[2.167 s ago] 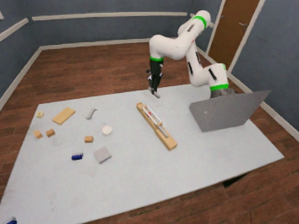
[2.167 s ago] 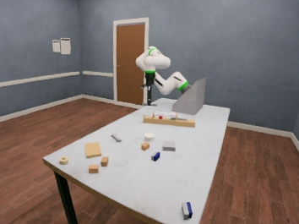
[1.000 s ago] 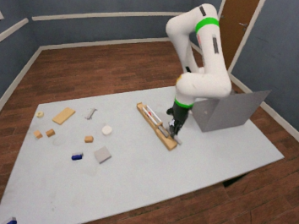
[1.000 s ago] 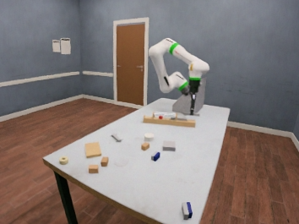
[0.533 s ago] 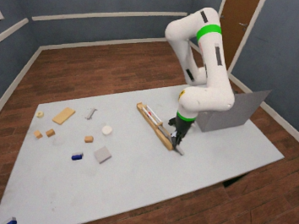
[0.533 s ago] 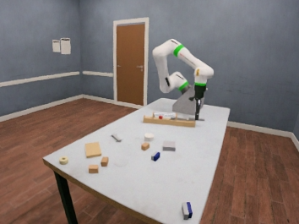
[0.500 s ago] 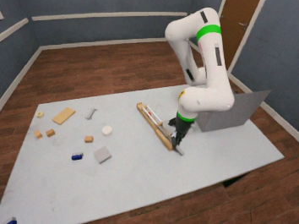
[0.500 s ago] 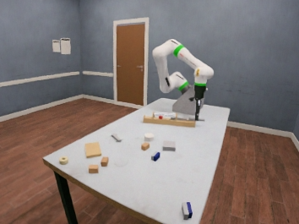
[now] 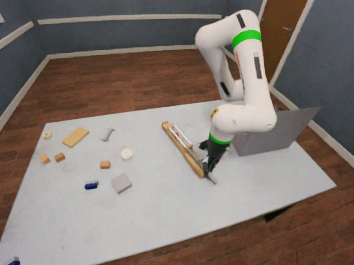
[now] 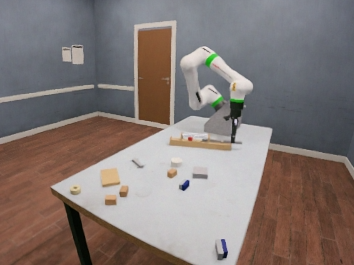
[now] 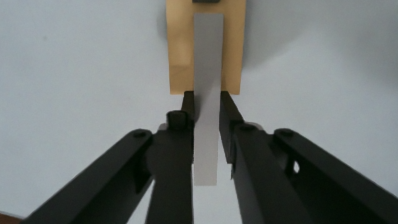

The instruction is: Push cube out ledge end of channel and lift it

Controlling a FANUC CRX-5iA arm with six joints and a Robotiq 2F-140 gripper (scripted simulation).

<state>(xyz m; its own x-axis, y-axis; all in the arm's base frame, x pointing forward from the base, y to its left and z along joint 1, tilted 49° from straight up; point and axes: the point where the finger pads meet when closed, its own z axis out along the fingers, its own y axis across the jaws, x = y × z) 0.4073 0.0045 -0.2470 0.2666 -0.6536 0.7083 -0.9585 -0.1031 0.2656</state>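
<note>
Right now the thin grey stick is 3 cm below my hand. Also, from my hand: red cube 8 cm ahead, 29 cm to the right, 3 cm below; then grey square block 44 cm ahead, 9 cm to the right, 7 cm below; then tan channel 7 cm ahead, 26 cm to the right, 3 cm below.
</note>
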